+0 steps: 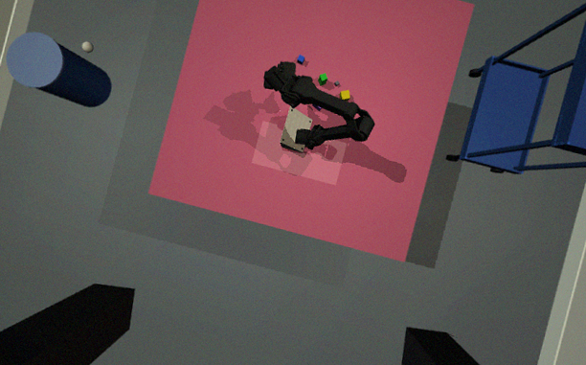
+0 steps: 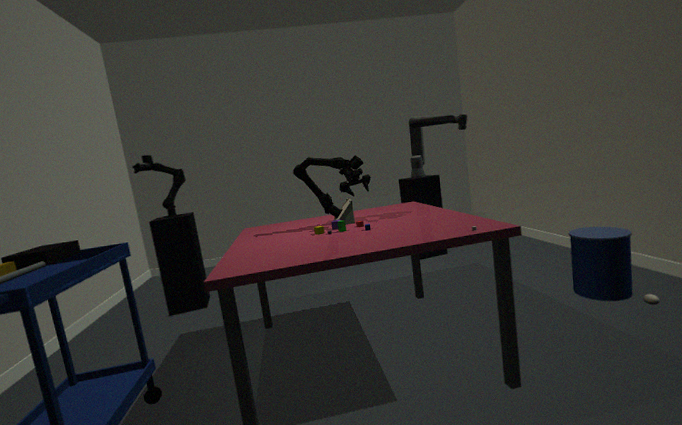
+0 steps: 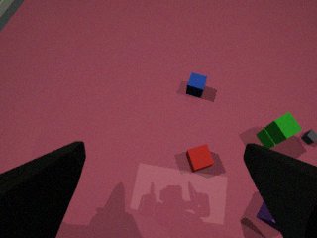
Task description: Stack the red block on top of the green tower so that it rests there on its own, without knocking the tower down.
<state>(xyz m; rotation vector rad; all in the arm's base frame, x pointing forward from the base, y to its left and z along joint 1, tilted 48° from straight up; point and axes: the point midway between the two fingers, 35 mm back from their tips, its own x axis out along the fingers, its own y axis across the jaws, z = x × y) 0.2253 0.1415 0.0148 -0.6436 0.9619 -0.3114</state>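
My gripper tip is now 3 cm short of the red block, 4 cm to the left of it and 17 cm above it. From my gripper tip the other things lie so: blue block: 15 cm ahead, 4 cm to the right, 17 cm below; purple block: 5 cm behind, 16 cm to the right, 16 cm below; yellow block: 27 cm to the right, 16 cm below.
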